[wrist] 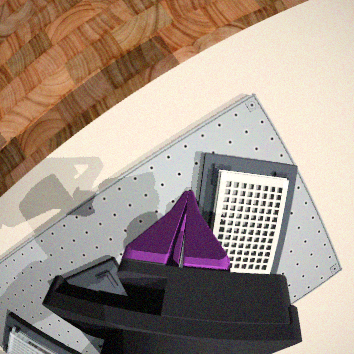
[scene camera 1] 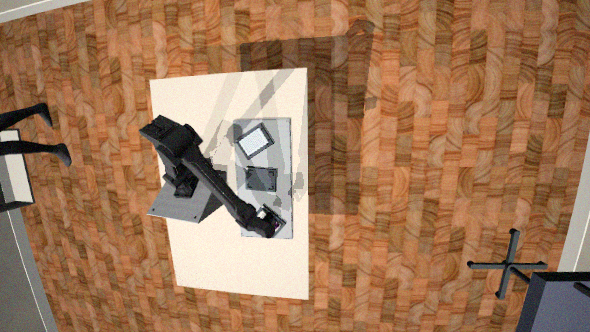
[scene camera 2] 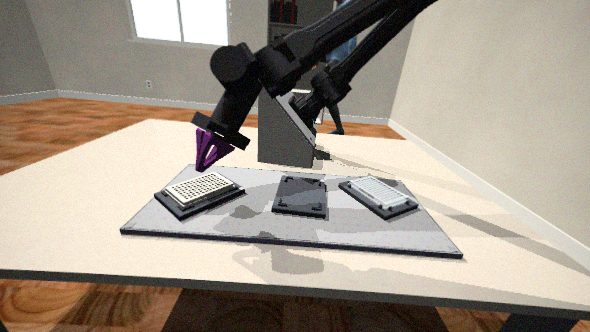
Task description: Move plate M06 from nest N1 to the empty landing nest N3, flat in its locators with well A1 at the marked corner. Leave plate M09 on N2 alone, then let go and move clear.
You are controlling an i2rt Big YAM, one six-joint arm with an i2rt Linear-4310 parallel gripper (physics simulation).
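A cream plate with square wells lies in a dark nest, at the left in the scene camera 2 view. My gripper is shut and empty, its purple fingertips together above the plate's rear-left side in that view. The middle nest is empty. A pale, ribbed-looking plate lies in the other nest. Plate and nest labels and the marked corner are not readable. I cannot tell whether the cream plate is fully seated.
All three nests stand on a grey perforated board on the cream table. The arm's wedge-shaped grey base stands behind the board in the scene camera 2 view.
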